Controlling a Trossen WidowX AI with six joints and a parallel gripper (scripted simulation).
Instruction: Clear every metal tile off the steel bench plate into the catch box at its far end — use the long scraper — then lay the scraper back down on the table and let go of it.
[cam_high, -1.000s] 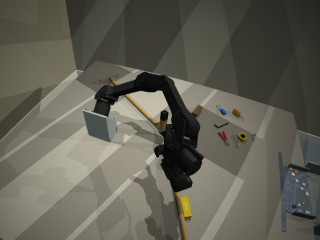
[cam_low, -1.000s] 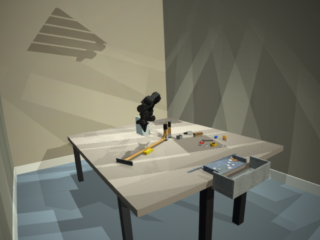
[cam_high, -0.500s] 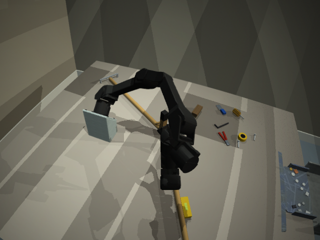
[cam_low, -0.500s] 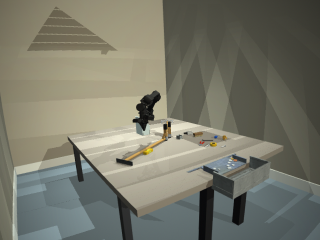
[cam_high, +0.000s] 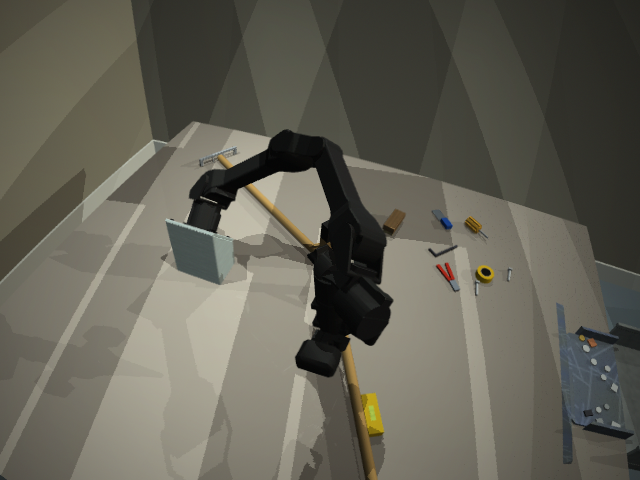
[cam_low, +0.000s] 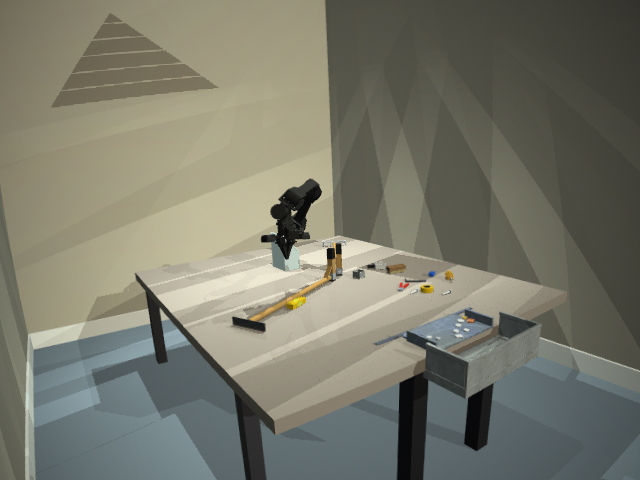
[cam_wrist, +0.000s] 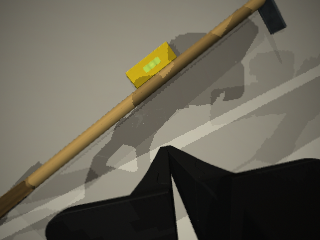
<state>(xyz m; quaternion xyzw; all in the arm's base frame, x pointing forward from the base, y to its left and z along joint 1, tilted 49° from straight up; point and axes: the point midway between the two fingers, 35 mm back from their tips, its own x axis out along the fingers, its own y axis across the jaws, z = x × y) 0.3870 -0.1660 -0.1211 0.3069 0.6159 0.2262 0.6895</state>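
Now: gripper tip 60 mm short of the long scraper and 90 mm above it. Also, from my gripper tip: small grey box (30 mm behind, 370 mm to the left, 150 mm below); then yellow spirit level (110 mm ahead, 20 mm to the right, 140 mm below); then hex key (170 mm ahead, 500 mm to the left, 150 mm below).
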